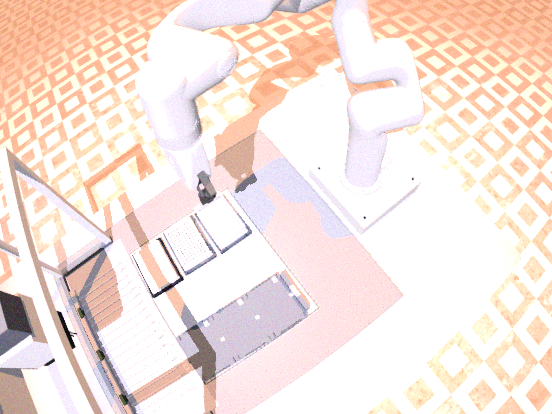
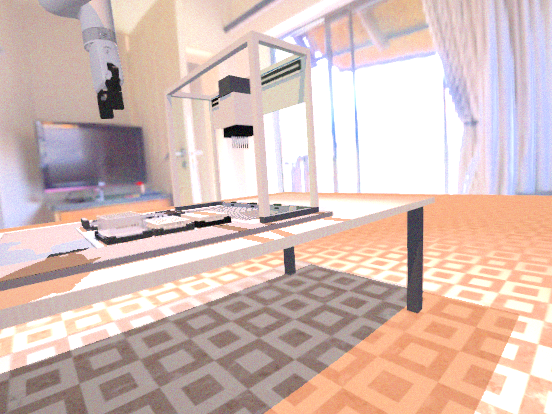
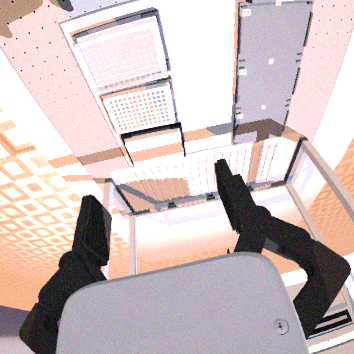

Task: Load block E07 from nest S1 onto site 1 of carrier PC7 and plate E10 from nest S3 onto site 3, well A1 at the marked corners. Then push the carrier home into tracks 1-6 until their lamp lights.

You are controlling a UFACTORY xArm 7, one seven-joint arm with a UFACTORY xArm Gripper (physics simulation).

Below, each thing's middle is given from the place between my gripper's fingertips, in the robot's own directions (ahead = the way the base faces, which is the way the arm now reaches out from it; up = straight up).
Right now my hand is 6 cm short of the grey carrier point(image 1: 272, 307), 24 cm to the right of it and 28 cm above it. The rest, counted from my hand: pipetting head point(image 2: 235, 109) (42 cm ahead, 15 cm to the left, 4 cm above).
